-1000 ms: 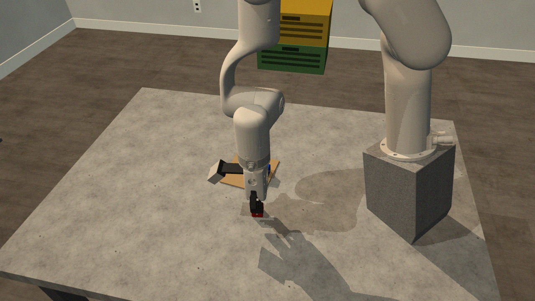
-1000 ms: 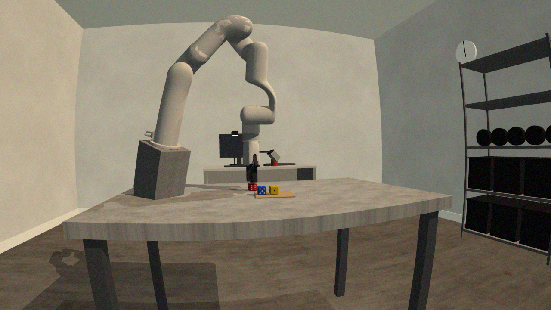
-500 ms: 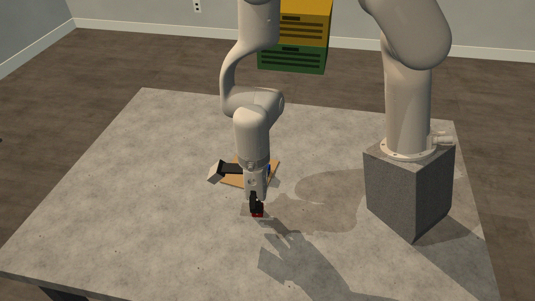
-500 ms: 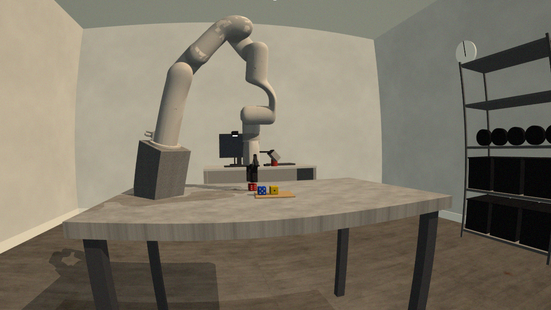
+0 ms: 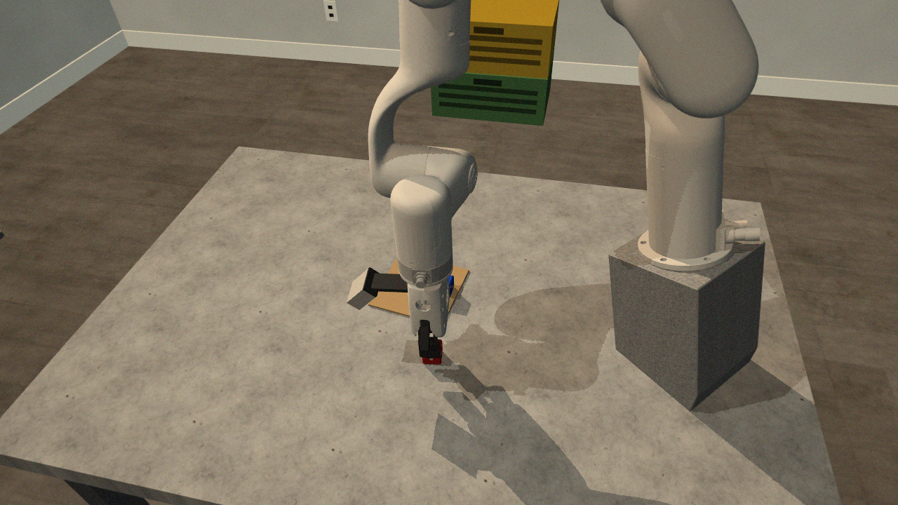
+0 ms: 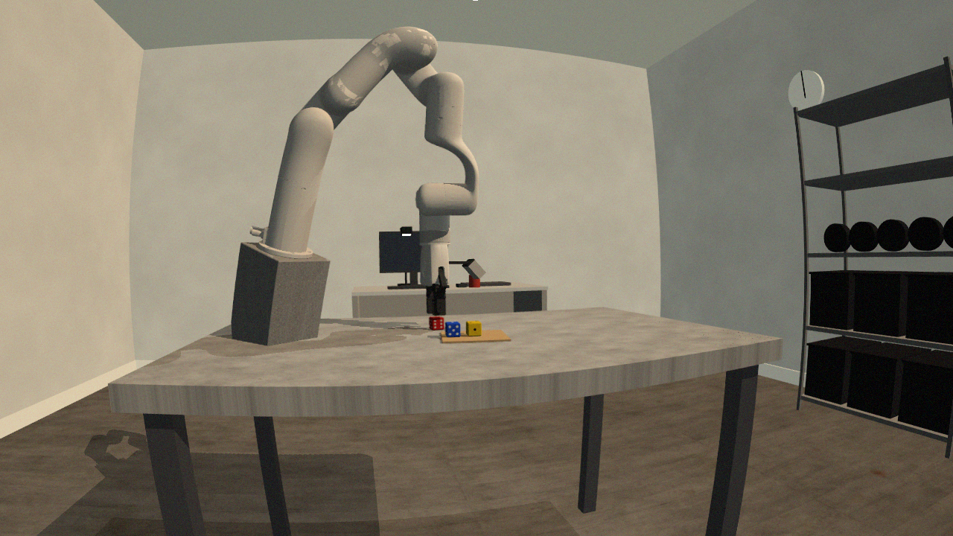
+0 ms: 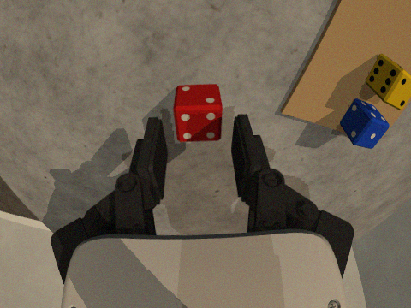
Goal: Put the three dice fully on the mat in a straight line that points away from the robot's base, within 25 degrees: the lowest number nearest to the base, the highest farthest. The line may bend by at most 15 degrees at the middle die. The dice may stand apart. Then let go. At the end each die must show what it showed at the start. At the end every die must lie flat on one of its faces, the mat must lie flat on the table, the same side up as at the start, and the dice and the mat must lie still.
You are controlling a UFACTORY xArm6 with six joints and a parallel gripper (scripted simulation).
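Now: the red die 40 mm below my hand. The rest, counted from my hand: yellow die (70 mm ahead, 140 mm to the right, 40 mm below); then blue die (20 mm ahead, 140 mm to the right, 40 mm below); then mat (70 mm ahead, 140 mm to the right, 50 mm below).
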